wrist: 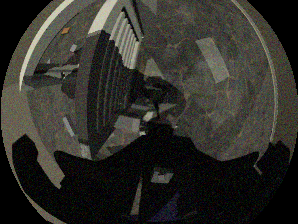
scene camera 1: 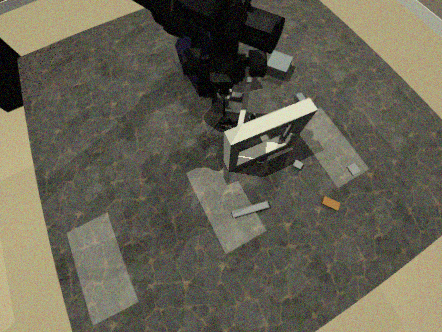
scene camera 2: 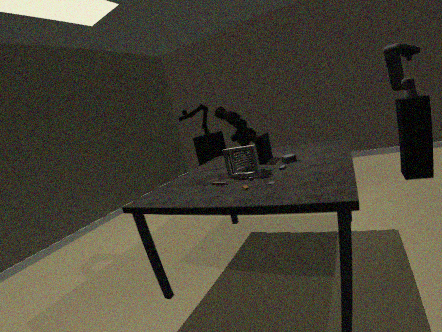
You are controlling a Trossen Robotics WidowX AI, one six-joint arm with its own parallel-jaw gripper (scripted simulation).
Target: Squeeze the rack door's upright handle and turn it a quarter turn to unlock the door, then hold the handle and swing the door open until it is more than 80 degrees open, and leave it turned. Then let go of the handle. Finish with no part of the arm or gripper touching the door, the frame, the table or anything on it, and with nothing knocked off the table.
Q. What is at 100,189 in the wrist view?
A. My gripper.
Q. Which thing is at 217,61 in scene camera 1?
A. My gripper.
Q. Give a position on a slatted rack door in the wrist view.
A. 109,56
